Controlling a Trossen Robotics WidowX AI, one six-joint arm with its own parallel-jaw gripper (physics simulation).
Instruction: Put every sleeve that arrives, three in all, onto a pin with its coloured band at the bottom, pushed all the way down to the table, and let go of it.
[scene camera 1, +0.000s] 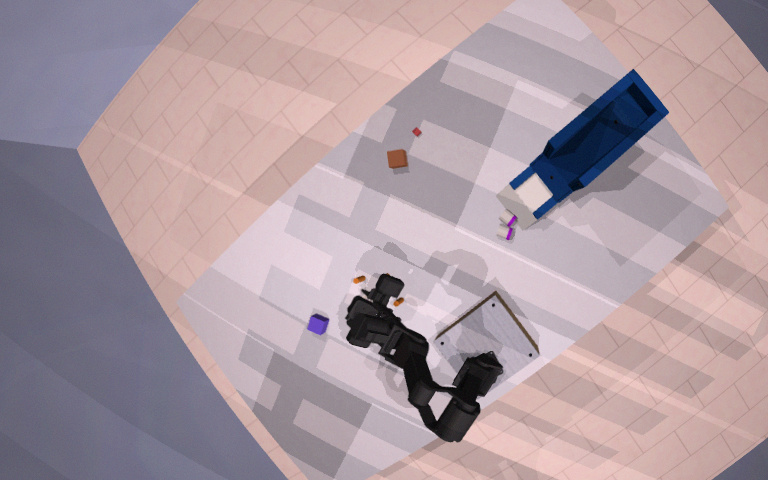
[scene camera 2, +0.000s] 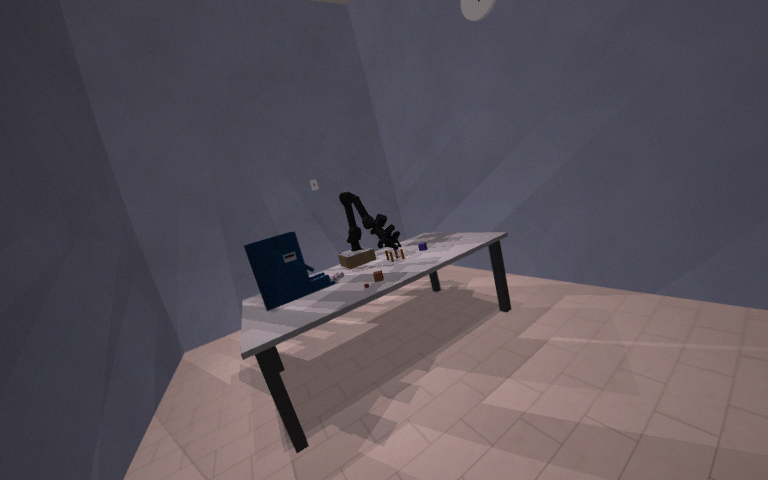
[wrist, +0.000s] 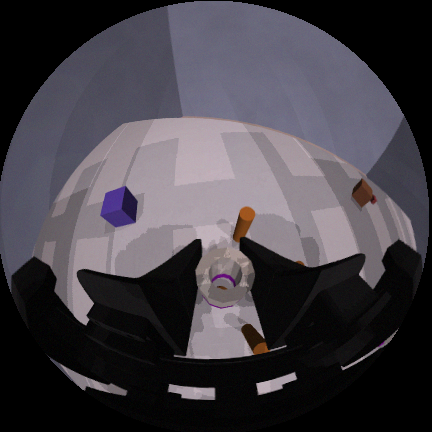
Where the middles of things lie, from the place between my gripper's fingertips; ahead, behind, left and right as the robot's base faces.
Right now the purple cube (wrist: 119, 205) is 160 mm to the left of my hand, 50 mm below it and 10 mm behind it.
